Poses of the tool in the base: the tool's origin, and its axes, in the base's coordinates. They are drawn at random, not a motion.
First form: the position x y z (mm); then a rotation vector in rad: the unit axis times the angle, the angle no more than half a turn.
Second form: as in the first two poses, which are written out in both.
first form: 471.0 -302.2 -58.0 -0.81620 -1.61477 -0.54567
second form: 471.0 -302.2 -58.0 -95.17 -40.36 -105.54
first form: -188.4 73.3 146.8 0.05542 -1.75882 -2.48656
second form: -188.4 73.3 146.8 -176.73 -4.85 -70.41
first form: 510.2 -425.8 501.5 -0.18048 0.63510 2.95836
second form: 510.2 -425.8 501.5 172.36 -5.32 -24.59
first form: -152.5 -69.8 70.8 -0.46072 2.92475 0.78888
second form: -152.5 -69.8 70.8 162.15 -0.20 -149.84
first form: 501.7 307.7 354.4 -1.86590 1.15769 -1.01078
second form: 501.7 307.7 354.4 51.58 61.86 -160.01
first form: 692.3 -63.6 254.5 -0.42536 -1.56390 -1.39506
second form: 692.3 -63.6 254.5 -121.64 -24.65 -82.62
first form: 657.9 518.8 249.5 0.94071 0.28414 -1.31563
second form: 657.9 518.8 249.5 -72.80 -18.61 49.43
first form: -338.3 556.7 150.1 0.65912 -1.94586 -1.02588
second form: -338.3 556.7 150.1 172.39 -57.91 -128.62
